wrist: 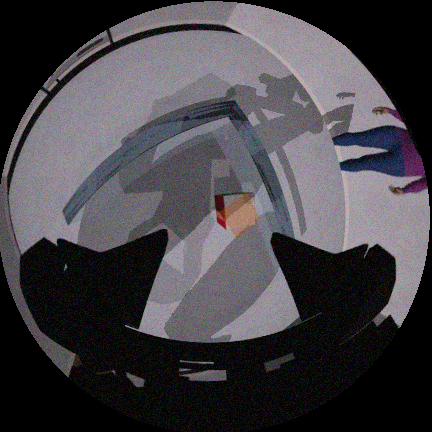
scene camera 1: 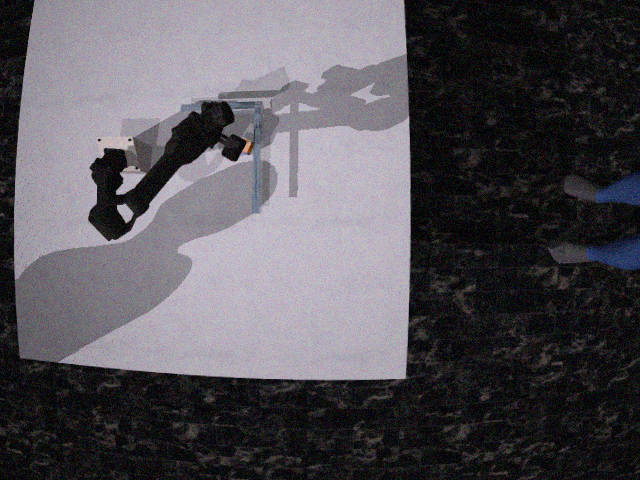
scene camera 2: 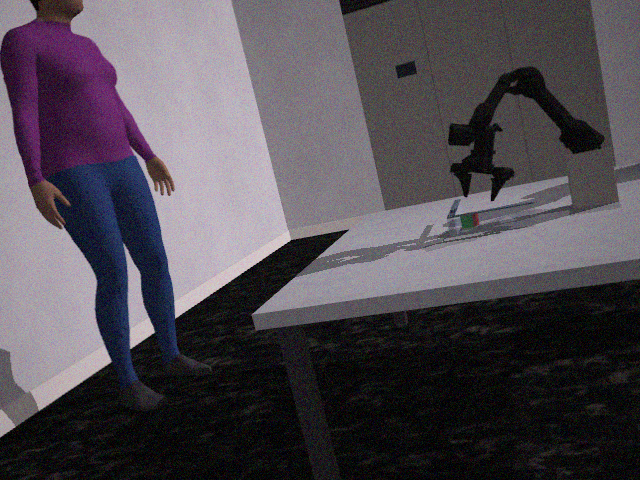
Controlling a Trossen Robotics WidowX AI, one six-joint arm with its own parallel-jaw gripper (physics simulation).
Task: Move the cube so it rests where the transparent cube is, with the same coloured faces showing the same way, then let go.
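Pixels of known places: gripper, between the fingertips: (wrist: 221, 236) (scene camera 1: 227, 140) (scene camera 2: 478, 199); arm's base, origin of its link: (scene camera 1: 115, 157) (scene camera 2: 593, 166).
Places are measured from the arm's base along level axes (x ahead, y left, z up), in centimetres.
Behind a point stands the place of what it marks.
Note:
The cube (scene camera 2: 467, 221) (wrist: 220, 211) sits on the table; it shows a green and a red side in scene camera 2, and a red side with a thin green edge in the wrist view. The transparent cube (wrist: 243, 218) @(x 36.2, y 6.6, z -6.5 cm) shows as an orange see-through shape overlapping the solid cube, turned relative to it. An orange patch shows beside the arm in scene camera 1; I cannot tell which cube it belongs to. My gripper (scene camera 2: 479, 198) @(x 32.3, y 7.7, z -2.6 cm) (wrist: 221, 236) @(x 32.3, y 7.7, z -2.6 cm) is open and empty, pointing down above the cubes. Its fingertips are hidden in scene camera 1.
A blue-grey L-shaped bar structure (scene camera 1: 256, 170) @(x 41.3, y 0.2, z -4.5 cm) (scene camera 2: 453, 208) @(x 40.8, y 5.4, z -4.5 cm) (wrist: 267, 175) @(x 39.8, y 10.5, z -4.5 cm) stands around two sides of the cubes, close to them. The arm's base block (scene camera 2: 592, 183) @(x 0.9, y 5.2, z -4.1 cm) stands on the white table (scene camera 1: 310, 310) @(x 60.4, y -37.6, z -10.5 cm) (scene camera 2: 413, 273) @(x 42.8, y 54.6, z -10.5 cm). A person (scene camera 2: 77, 103) (wrist: 385, 150) stands beyond the table.

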